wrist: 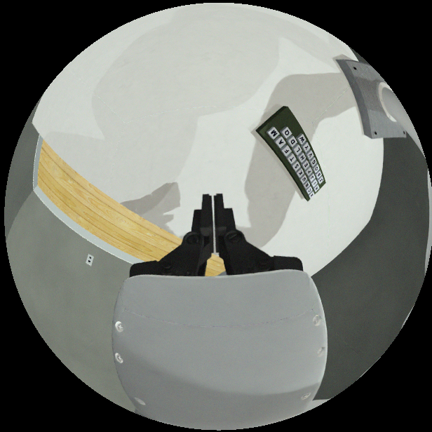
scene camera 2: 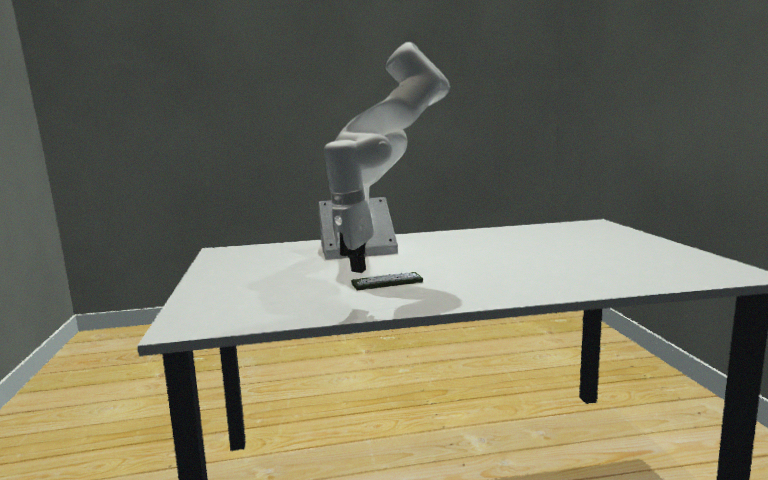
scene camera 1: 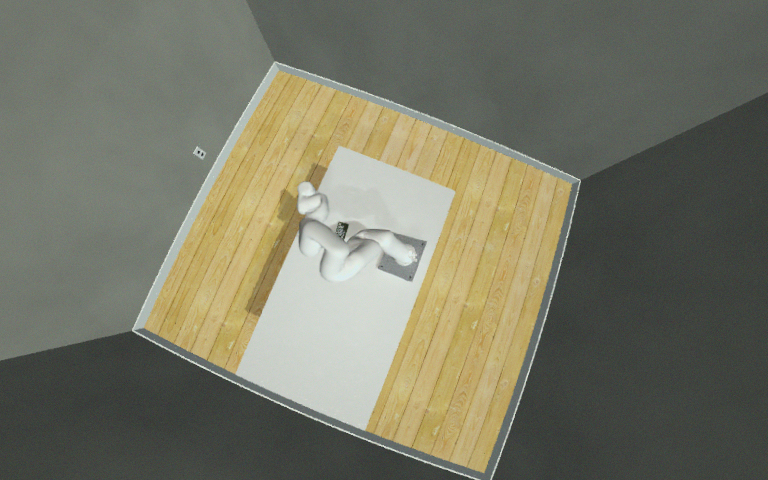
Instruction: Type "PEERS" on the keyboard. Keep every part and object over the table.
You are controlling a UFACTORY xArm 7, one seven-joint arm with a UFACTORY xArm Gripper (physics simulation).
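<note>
The keyboard is a narrow dark green board with white lettered keys. It lies flat on the white table. In the wrist view it is to the upper right of the fingertips, with its rows running down to the right; the keys at its lower right end are small and hard to read. My gripper is shut and empty, its black fingers together and pointing down. It is above the table and apart from the keyboard. In scene camera 1 the arm hides the gripper.
The grey base plate of the arm is fixed near one long edge of the table. The white arm bends over the table near the keyboard. The opposite table edge and wooden floor show left of the fingers in the wrist view.
</note>
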